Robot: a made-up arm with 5 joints.
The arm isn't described. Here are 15 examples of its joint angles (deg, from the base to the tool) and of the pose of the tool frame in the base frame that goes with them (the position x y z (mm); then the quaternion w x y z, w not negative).
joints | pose
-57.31 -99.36 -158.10 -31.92 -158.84 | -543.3 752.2 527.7 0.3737 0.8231 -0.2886 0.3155
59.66 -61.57 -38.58 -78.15 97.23 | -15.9 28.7 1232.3 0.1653 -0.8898 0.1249 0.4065
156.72 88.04 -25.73 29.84 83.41 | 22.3 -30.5 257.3 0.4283 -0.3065 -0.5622 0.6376
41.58 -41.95 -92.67 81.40 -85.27 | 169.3 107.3 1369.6 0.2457 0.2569 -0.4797 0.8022
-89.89 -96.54 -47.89 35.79 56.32 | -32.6 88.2 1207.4 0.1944 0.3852 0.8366 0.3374
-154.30 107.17 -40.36 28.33 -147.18 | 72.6 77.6 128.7 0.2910 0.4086 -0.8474 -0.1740
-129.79 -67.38 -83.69 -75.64 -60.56 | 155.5 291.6 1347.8 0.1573 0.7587 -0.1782 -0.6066
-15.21 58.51 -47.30 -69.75 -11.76 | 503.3 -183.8 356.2 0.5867 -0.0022 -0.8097 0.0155
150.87 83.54 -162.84 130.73 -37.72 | -706.0 422.2 506.0 0.1320 0.0395 0.3047 0.9424
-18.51 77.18 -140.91 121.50 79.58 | 705.4 -246.9 437.2 0.6746 -0.4758 0.0496 -0.5622
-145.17 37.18 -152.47 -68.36 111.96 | -495.6 -335.8 1341.5 0.3647 0.1837 0.8825 -0.2333
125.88 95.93 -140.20 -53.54 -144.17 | -531.3 743.3 441.5 0.6957 -0.0948 0.4315 -0.5665
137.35 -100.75 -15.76 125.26 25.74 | -17.9 7.7 791.3 0.5656 0.3378 -0.1578 0.7356
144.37 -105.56 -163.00 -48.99 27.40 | 679.8 -493.1 409.0 0.5313 0.0611 -0.1338 0.8343
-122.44 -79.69 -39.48 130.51 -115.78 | -91.3 -24.3 942.3 0.8581 0.1486 -0.4691 -0.1463
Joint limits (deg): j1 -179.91..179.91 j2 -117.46..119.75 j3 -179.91..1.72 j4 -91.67..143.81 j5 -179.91..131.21
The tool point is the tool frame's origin. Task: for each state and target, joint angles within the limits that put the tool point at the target. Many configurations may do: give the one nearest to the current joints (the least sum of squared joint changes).
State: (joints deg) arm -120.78 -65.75 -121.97 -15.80 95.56
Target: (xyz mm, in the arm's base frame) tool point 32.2 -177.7 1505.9
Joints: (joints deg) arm -72.25 -37.60 -87.09 -9.50 95.01
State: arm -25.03 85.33 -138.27 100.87 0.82
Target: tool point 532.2 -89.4 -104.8
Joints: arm -5.63 119.75 -142.79 52.74 -2.67
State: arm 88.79 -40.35 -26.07 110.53 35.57
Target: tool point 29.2 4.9 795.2
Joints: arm 32.86 -63.56 -15.92 135.81 9.89
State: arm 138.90 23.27 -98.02 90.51 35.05
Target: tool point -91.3 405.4 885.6
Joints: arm 100.53 -9.92 -62.54 114.79 31.85
